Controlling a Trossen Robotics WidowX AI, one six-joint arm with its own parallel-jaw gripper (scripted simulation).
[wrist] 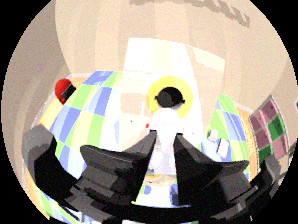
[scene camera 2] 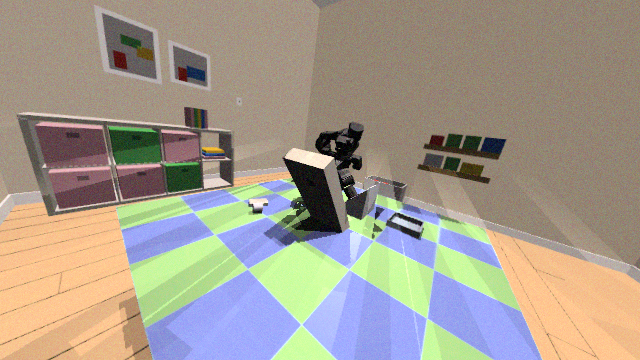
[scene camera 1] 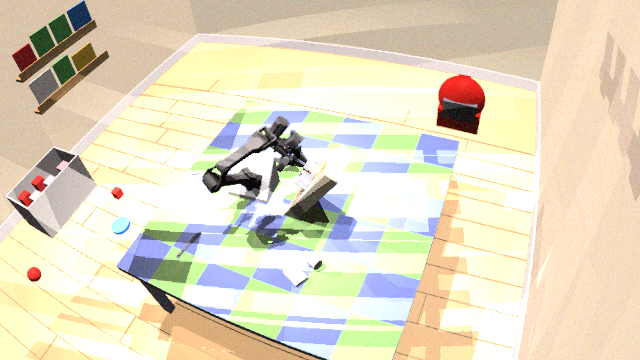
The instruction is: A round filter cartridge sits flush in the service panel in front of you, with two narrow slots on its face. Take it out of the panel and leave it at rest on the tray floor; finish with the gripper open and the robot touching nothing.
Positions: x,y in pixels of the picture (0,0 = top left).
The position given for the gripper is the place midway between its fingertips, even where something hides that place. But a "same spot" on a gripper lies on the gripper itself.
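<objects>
The gripper is visible in scene camera 1 (307,165), in scene camera 2 and in the wrist view. On the gripper, (wrist: 200,180) and (scene camera 2: 334,157) are the same spot. For a service panel, (scene camera 1: 329,173) and (scene camera 2: 294,150) are likewise the same spot.
</objects>
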